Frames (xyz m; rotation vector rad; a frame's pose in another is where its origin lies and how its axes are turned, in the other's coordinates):
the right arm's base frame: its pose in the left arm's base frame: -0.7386 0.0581 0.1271 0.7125 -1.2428 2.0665
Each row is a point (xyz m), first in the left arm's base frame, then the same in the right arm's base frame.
Working: the left arm's base frame: its pose in the right arm's base frame: -0.5945 -0.4497 0.0970 -0.7125 1.2428 -2.0665

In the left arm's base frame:
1: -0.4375 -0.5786 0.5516
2: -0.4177 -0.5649 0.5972
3: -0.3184 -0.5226 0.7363
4: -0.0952 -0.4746 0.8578
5: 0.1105 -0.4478 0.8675
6: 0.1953 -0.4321 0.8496
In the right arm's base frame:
1: -0.0437 -0.2289 0.7886
2: -0.0213 -0.2745 0.7977
3: 0.0214 -0.4422 0.8300
4: -0.0295 -0.6932 0.8662
5: -0.1531 -0.8599 0.8731
6: -0.2186 -0.9179 0.8627

